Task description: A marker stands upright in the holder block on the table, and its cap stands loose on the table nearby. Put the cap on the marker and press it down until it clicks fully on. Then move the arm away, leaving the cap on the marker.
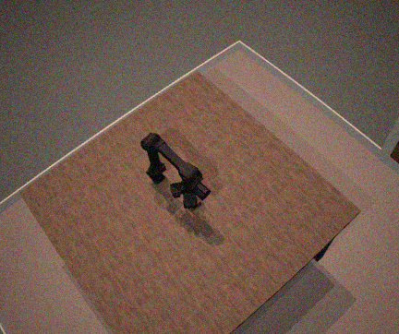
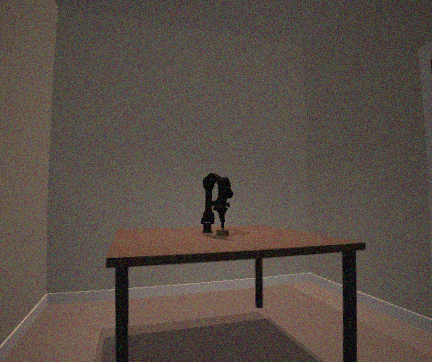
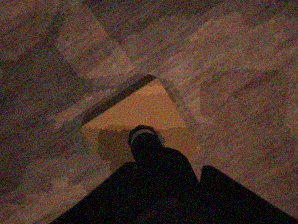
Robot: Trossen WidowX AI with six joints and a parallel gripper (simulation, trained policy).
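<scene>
Now: gripper tip 10 mm to the right of the dark marker cap, 10 mm below it and 10 mm short of it. From my gripper tip the other things lie so: holder block: 90 mm below, 10 mm to the left, 10 mm ahead.
</scene>
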